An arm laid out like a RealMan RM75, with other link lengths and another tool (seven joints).
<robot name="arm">
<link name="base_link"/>
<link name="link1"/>
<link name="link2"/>
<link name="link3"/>
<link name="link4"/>
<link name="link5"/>
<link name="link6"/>
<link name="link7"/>
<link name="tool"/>
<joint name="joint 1" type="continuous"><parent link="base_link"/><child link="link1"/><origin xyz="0 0 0.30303"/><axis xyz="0 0 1"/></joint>
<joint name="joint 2" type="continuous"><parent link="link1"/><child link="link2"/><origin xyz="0 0 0"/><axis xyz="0 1 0"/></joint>
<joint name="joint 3" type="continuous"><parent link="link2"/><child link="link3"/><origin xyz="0 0 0.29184"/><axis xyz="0 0 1"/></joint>
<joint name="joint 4" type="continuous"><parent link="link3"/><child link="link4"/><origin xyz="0 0 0"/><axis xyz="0 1 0"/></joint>
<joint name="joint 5" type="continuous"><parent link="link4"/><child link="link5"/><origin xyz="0 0 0.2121"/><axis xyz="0 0 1"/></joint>
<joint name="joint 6" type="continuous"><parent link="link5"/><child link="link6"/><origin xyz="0 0 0"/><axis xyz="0 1 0"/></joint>
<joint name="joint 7" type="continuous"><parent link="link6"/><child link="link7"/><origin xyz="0 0 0.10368"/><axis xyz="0 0 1"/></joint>
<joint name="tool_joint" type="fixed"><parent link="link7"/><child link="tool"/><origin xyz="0.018 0.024 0.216" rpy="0.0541 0 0.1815"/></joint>
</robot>
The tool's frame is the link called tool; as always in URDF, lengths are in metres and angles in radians. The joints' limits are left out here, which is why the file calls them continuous.
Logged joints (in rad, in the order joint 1, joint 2, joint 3, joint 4, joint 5, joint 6, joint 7), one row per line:
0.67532 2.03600 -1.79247 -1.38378 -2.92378 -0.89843 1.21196
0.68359 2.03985 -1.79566 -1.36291 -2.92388 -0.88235 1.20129
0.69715 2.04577 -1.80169 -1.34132 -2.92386 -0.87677 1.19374
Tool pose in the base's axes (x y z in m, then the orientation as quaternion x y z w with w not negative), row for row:
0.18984 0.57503 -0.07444 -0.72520 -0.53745 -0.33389 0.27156
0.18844 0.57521 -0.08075 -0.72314 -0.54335 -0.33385 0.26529
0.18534 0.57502 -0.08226 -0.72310 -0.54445 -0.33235 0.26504
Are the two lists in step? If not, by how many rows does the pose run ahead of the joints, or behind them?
The pose runs 1 row ahead of the joints: the pose in row i belongs to the joints in row i + 1.
